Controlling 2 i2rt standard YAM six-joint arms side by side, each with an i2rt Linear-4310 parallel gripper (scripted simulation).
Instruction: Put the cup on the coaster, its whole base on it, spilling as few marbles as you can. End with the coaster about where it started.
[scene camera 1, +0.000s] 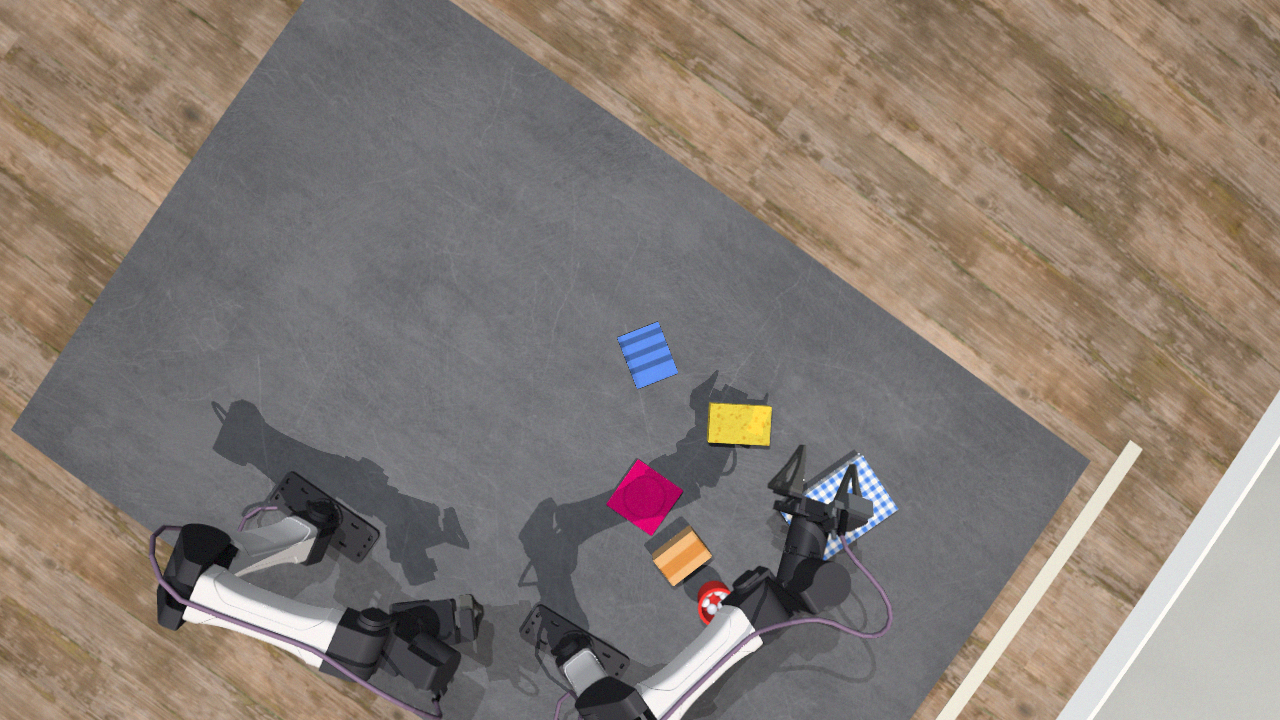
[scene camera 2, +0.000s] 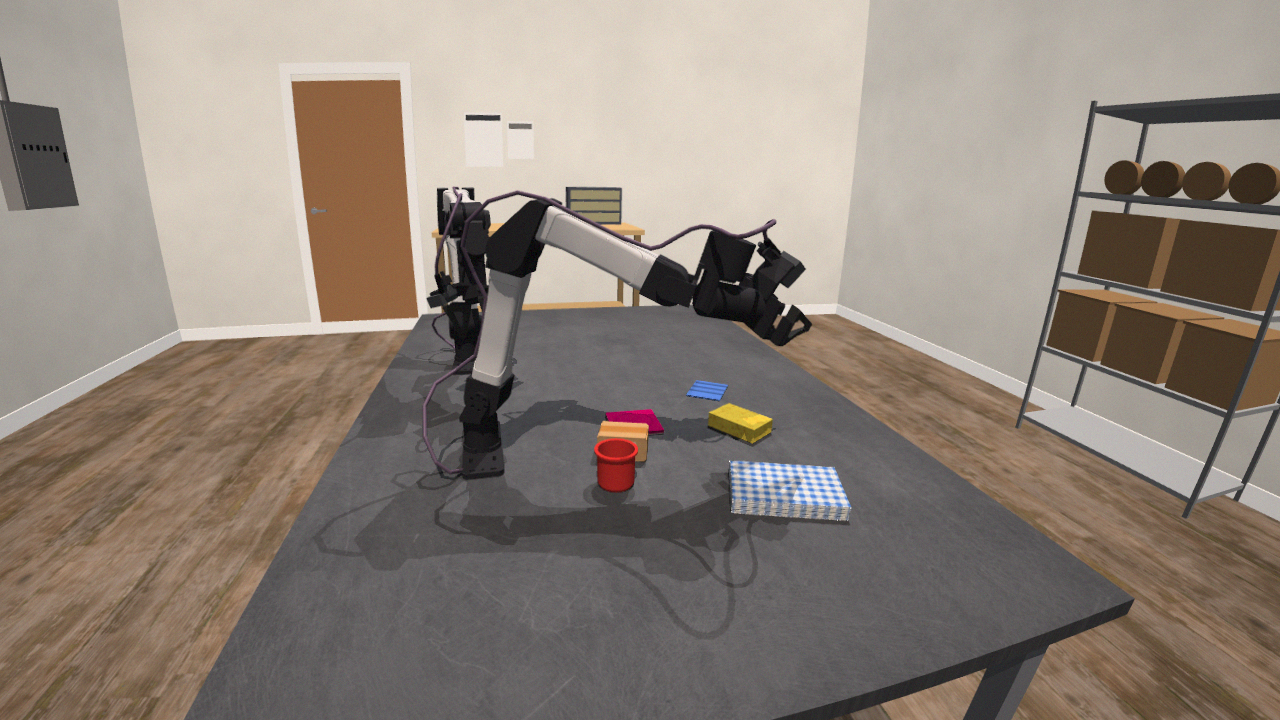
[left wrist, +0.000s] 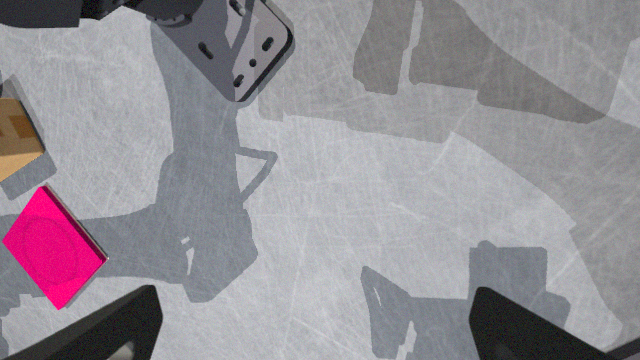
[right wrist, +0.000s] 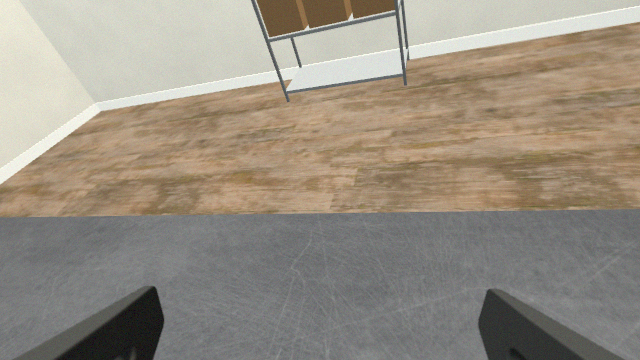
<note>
I see my left gripper (scene camera 1: 456, 613), my right gripper (scene camera 1: 828, 454), a pink square coaster (scene camera 1: 644, 497), a cardboard box (scene camera 1: 685, 552), a red cup (scene camera 2: 615, 474), a yellow sponge (scene camera 1: 729, 423) and a blue striped cloth (scene camera 1: 646, 351).
The pink square coaster also shows in scene camera 2 (scene camera 2: 647, 416) and in the left wrist view (left wrist: 55, 250). The cardboard box is seen too in scene camera 2 (scene camera 2: 638, 433). The yellow sponge shows as well in scene camera 2 (scene camera 2: 749, 426). The right wrist view misses the pink square coaster: it is out of frame. The right wrist view misses the cardboard box: it is out of frame.
</note>
